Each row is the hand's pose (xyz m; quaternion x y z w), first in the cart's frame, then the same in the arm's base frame.
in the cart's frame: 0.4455 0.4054 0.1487 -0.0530 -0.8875 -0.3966 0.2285
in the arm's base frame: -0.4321 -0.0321 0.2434 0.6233 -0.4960 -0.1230 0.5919
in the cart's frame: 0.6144 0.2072 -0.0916 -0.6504 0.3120 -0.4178 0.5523
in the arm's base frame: -0.3792 0.1439 -0.0595 -0.6483 -0.2034 0.3170 0.6617
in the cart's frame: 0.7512 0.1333 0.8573 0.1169 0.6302 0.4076 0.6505
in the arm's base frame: -0.0454 0.4328 0.7948 0.3057 -0.5323 -0.7881 0.0457
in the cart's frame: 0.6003 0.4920 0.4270 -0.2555 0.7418 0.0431 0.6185
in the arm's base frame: -0.4647 0.1352 0.5260 -0.6741 0.3319 0.6161 0.2364
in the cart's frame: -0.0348 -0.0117 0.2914 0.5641 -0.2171 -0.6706 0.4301
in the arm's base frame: 0.1276 -0.3660 0.2554 0.4351 0.4410 -0.1664 0.7672
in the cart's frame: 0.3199 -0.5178 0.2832 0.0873 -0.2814 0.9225 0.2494
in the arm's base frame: 0.4802 0.0991 0.0518 -0.4404 0.1378 -0.7034 0.5407
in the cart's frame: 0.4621 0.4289 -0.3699 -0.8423 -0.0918 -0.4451 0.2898
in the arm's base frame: -0.6254 -0.0983 -0.2341 -0.4713 -0.6322 0.0901 0.6084
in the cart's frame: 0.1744 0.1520 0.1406 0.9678 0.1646 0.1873 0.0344
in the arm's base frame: -0.1286 -0.2291 0.1610 -0.4754 -0.8474 0.0012 0.2364
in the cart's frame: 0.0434 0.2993 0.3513 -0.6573 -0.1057 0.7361 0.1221
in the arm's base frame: -0.1560 -0.3604 0.4164 0.1785 0.6233 -0.6261 0.4331
